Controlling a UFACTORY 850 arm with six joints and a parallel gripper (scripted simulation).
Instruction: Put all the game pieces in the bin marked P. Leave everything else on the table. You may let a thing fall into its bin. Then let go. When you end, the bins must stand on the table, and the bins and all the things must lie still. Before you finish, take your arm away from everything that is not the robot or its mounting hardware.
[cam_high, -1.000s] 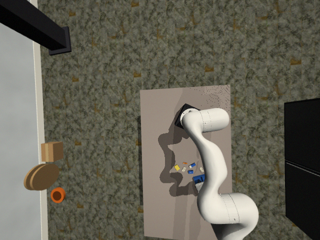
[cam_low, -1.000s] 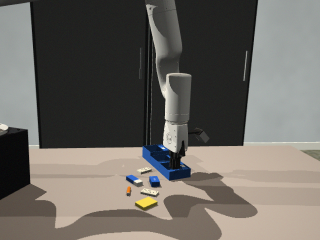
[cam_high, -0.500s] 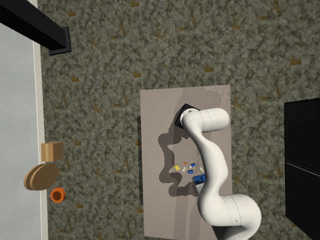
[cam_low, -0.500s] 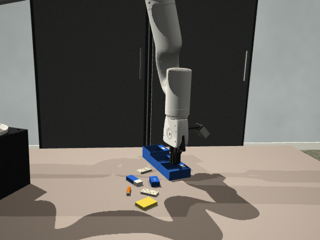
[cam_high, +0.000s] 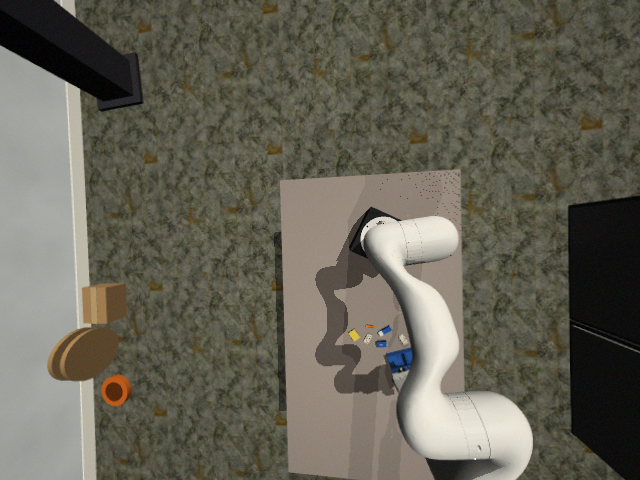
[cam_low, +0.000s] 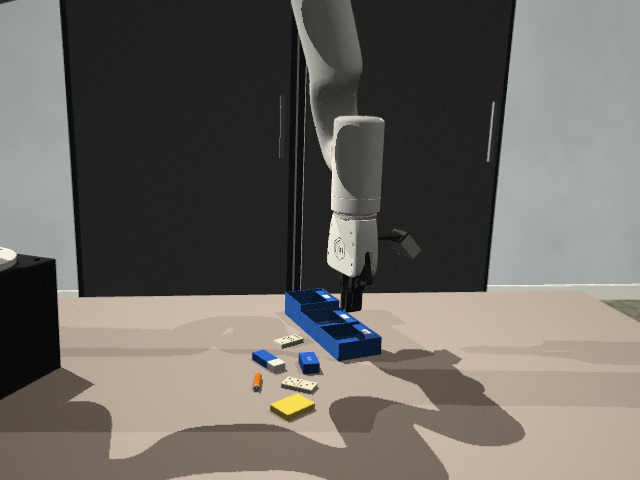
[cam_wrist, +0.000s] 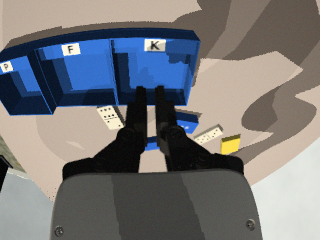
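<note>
Right now my hand is 20 mm past the joined blue bins, 80 mm to the right of it and 70 mm above it. The rest, counted from my hand: orange cylinder: 180 mm behind, 120 mm to the right, 90 mm below; blue-and-white eraser: 150 mm behind, 60 mm to the right, 90 mm below; blue block: 90 mm behind, 60 mm to the right, 80 mm below.
</note>
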